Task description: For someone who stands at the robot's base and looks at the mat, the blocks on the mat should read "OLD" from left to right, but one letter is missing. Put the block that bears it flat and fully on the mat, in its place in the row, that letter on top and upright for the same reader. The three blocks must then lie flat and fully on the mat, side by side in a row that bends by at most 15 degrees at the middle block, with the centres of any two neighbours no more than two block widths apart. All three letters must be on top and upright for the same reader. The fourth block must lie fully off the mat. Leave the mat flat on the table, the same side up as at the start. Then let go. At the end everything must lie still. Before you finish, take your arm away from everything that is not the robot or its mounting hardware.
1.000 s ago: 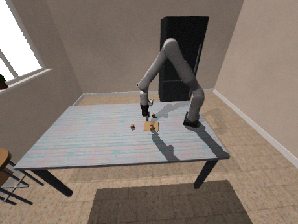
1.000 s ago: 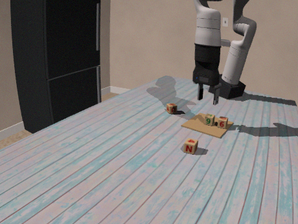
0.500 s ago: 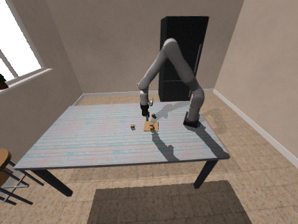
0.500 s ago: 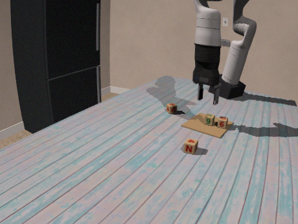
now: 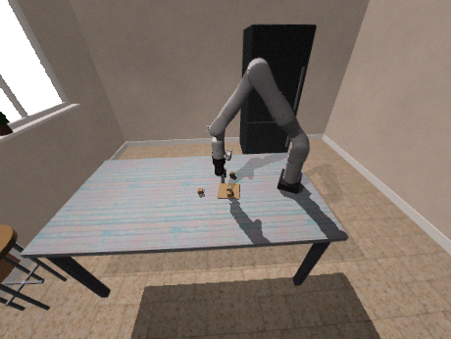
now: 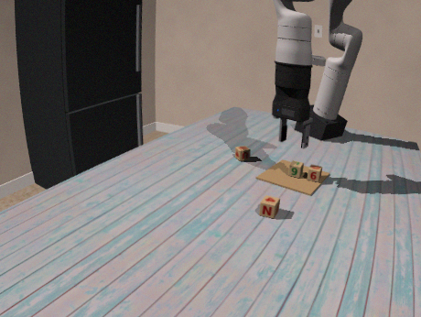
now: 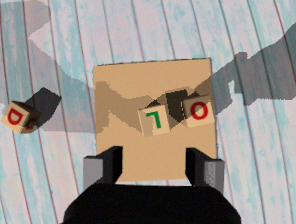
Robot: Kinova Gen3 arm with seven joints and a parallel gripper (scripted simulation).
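Right now my hand is 160 mm to the left of the red d block, 90 mm above it and 30 mm past it. The rest, counted from my hand: green l block (90 mm below, 30 mm behind); then tan mat (110 mm below, 30 mm behind); then red o block (90 mm below, 50 mm to the left, 40 mm behind).
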